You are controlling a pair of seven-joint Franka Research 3 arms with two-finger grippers.
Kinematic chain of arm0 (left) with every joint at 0, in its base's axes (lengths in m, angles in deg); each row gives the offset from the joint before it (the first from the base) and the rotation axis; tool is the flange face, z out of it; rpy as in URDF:
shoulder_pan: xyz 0 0 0.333 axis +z
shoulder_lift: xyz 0 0 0 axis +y
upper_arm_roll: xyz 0 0 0.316 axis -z
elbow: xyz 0.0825 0 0 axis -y
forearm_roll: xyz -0.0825 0 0.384 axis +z
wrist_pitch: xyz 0 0 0 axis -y
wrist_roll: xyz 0.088 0 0 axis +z
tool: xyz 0 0 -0.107 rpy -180 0 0
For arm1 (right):
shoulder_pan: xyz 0 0 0.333 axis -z
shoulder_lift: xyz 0 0 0 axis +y
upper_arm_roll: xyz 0 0 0.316 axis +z
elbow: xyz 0.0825 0 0 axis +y
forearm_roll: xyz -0.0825 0 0.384 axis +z
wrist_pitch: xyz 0 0 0 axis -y
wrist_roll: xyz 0.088 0 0 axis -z
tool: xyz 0 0 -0.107 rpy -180 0 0
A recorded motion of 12 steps. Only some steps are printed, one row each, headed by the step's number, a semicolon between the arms.
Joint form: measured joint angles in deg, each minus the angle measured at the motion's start. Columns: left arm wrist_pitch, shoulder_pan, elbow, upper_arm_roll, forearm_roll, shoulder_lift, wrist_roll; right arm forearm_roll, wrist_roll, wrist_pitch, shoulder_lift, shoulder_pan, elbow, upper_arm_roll.
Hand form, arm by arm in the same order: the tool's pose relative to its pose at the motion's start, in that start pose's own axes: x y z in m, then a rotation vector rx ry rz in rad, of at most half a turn. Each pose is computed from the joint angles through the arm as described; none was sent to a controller.
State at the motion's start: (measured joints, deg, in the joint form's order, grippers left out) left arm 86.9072 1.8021 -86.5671 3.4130 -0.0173 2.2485 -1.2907; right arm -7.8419 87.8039 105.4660 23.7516 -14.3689 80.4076 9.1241
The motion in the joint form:
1: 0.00 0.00 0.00 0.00 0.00 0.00 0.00; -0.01 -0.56 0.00 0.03 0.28 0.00 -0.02
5: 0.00 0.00 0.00 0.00 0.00 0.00 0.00; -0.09 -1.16 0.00 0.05 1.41 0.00 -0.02
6: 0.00 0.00 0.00 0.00 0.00 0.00 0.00; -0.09 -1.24 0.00 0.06 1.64 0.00 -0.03
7: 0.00 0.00 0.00 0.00 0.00 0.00 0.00; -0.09 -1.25 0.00 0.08 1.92 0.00 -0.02
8: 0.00 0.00 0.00 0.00 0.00 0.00 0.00; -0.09 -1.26 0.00 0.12 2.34 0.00 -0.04
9: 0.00 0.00 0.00 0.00 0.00 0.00 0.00; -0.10 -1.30 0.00 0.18 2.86 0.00 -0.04
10: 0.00 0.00 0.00 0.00 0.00 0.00 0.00; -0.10 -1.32 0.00 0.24 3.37 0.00 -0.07
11: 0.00 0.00 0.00 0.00 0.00 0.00 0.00; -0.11 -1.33 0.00 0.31 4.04 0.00 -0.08
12: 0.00 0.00 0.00 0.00 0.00 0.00 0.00; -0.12 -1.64 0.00 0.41 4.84 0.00 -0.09
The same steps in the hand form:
1: 0.0000 0.0000 0.0000 0.0000 0.0000 0.0000; 0.0035 0.0003 0.0006 -0.0009 0.0003 -0.0047
5: 0.0000 0.0000 0.0000 0.0000 0.0000 0.0000; 0.0170 0.0019 0.0017 -0.0027 0.0020 0.0041
6: 0.0000 0.0000 0.0000 0.0000 0.0000 0.0000; 0.0199 0.0022 0.0021 -0.0032 0.0022 0.0069
7: 0.0000 0.0000 0.0000 0.0000 0.0000 0.0000; 0.0231 0.0026 0.0025 -0.0039 0.0021 0.0114
8: 0.0000 0.0000 0.0000 0.0000 0.0000 0.0000; 0.0282 0.0032 0.0033 -0.0051 0.0023 0.0188
9: 0.0000 0.0000 0.0000 0.0000 0.0000 0.0000; 0.0344 0.0040 0.0045 -0.0068 0.0024 0.0270
10: 0.0000 0.0000 0.0000 0.0000 0.0000 0.0000; 0.0407 0.0049 0.0056 -0.0085 0.0025 0.0360
11: 0.0000 0.0000 0.0000 0.0000 0.0000 0.0000; 0.0487 0.0061 0.0070 -0.0106 0.0027 0.0475
12: 0.0000 0.0000 0.0000 0.0000 0.0000 0.0000; 0.0582 0.0077 0.0088 -0.0133 0.0027 0.0560

